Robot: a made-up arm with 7 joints.
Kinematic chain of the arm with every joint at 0, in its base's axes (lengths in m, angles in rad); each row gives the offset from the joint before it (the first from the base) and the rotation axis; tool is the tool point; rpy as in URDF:
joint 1: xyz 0 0 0.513 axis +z
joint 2: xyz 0 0 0 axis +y
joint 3: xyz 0 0 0.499 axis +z
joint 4: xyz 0.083 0 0 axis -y
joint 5: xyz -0.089 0 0.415 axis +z
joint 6: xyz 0 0 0 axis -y
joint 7: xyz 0.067 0 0 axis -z
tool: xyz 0 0 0 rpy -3.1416 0 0
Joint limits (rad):
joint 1: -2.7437..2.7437
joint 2: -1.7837..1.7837
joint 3: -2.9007..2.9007
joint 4: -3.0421..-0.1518
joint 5: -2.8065..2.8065
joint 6: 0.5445..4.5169
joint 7: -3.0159..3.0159
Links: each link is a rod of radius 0.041 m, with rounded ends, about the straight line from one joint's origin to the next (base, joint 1, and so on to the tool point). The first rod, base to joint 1, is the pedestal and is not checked.
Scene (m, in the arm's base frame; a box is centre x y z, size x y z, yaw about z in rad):
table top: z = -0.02
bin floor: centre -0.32 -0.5 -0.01 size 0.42 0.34 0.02 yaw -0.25
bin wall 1: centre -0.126 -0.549 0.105 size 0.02 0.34 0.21 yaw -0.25
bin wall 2: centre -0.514 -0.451 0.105 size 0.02 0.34 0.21 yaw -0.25
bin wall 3: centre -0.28 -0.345 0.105 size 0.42 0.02 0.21 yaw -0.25
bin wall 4: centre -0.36 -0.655 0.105 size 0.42 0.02 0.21 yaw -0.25
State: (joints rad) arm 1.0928 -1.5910 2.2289 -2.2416 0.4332 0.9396 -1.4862
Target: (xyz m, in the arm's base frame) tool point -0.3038 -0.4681 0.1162
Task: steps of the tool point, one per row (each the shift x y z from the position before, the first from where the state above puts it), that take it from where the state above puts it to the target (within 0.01 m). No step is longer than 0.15 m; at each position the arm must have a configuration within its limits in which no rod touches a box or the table.
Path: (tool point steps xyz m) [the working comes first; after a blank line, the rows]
Joints at the target: 1.5368 -1.4147 2.5571 -1.8744 0.4673 0.9583 -1.4862
Straight joint move there: touches bin wall 2, bin wall 3.

1: -0.0128 -0.1265 0.0581
2: 0.0216 -0.1227 0.0696
3: 0.0558 -0.0879 0.0085
4: 0.0739 -0.0868 0.0317
5: -0.0051 -0.0155 -0.1195
6: 0.0051 0.0155 -0.1314

